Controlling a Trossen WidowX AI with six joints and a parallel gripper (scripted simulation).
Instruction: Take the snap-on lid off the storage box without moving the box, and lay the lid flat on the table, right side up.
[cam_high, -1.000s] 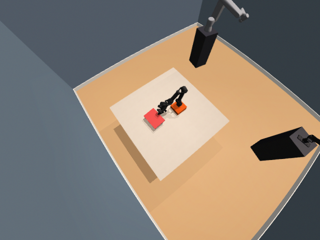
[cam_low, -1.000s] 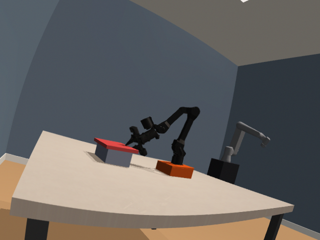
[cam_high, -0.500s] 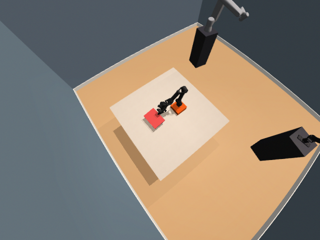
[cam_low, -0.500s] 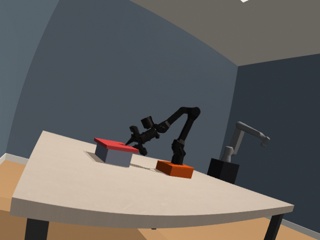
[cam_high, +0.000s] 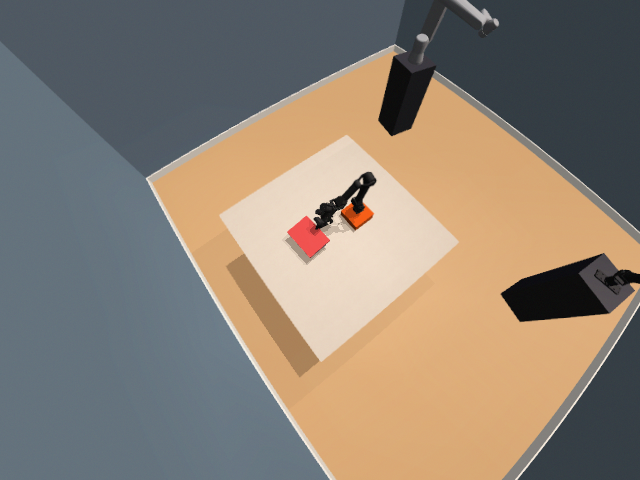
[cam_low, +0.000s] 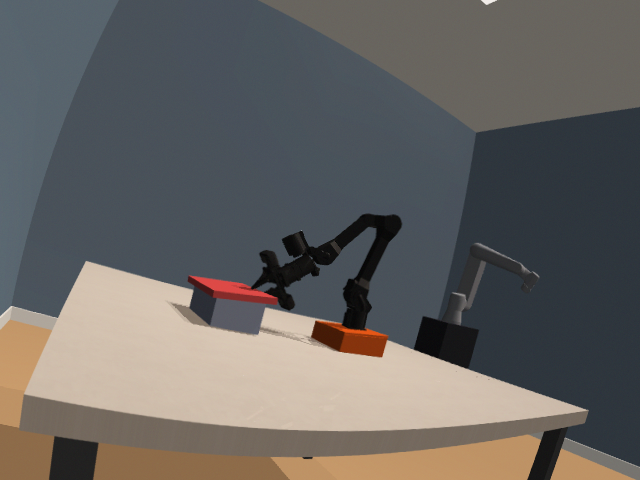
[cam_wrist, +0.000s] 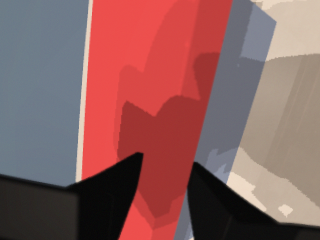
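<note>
My gripper tip is 70 mm short of the red lid and 20 mm to the right of it. Round my gripper tip: grey-blue storage box 70 mm ahead, 20 mm to the left, 50 mm below.
</note>
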